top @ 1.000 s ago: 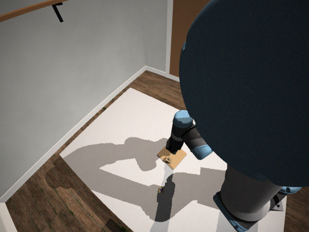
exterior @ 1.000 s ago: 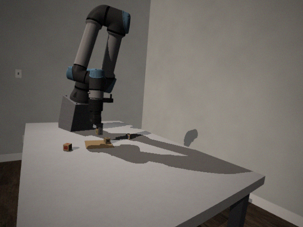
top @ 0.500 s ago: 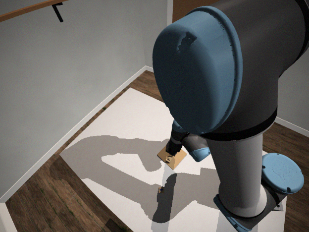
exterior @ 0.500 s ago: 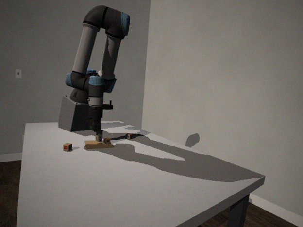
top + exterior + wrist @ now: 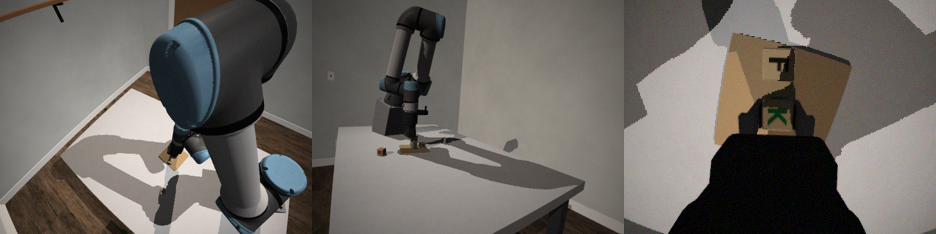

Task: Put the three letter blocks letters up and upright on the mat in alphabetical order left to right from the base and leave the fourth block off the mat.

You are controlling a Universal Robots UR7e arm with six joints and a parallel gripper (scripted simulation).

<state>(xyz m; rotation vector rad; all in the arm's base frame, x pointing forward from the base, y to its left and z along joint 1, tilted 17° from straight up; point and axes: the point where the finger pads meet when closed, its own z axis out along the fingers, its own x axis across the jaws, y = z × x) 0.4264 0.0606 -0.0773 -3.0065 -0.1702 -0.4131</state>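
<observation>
The tan mat lies 2 cm below my hand. Round my hand: block: 16 cm to the right, 5 cm ahead, 1 cm below.
</observation>
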